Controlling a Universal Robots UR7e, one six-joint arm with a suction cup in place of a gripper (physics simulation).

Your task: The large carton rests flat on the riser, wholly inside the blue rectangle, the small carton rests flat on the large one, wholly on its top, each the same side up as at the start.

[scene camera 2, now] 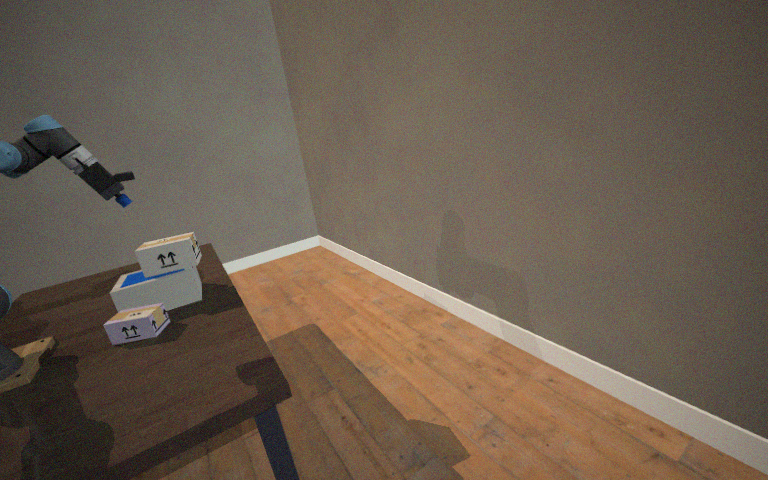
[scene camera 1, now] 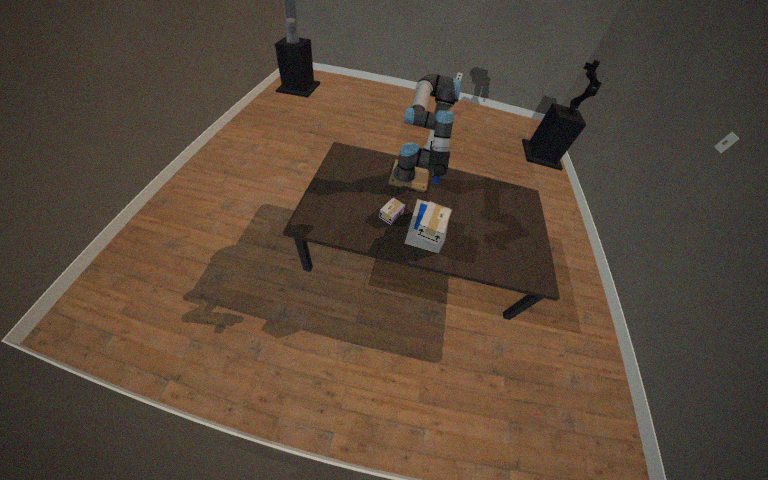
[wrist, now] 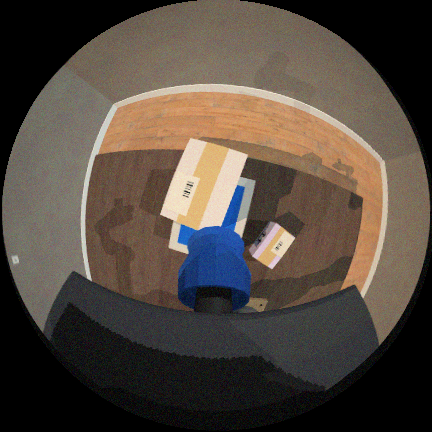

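The large carton (scene camera 1: 438, 217) (scene camera 2: 168, 254) (wrist: 205, 185), cream with tan tape, lies flat on the pale riser (scene camera 1: 421, 241) (scene camera 2: 164, 294) (wrist: 250, 187), arrows up. Strips of the blue rectangle (scene camera 1: 420, 216) (scene camera 2: 133, 278) (wrist: 235, 207) show along one side and at the robot's end. At the table's front end the carton seems to reach past the blue; its far lower edges are hidden. The small lilac carton (scene camera 1: 391, 211) (scene camera 2: 137, 325) (wrist: 272, 245) stands on the table beside the riser, arrows up. My suction cup (scene camera 1: 436, 180) (scene camera 2: 124, 200) (wrist: 216, 237) is open, bare and raised above the cartons, toward the robot's base.
The dark table (scene camera 1: 498, 249) (scene camera 2: 186, 367) (wrist: 125, 180) carries the robot's wooden base plate (scene camera 1: 417, 180) (scene camera 2: 35, 353) behind the cartons. Two black pedestals (scene camera 1: 295, 62) (scene camera 1: 556, 134) stand on the floor beyond the table. The riser stands near the table's front edge.
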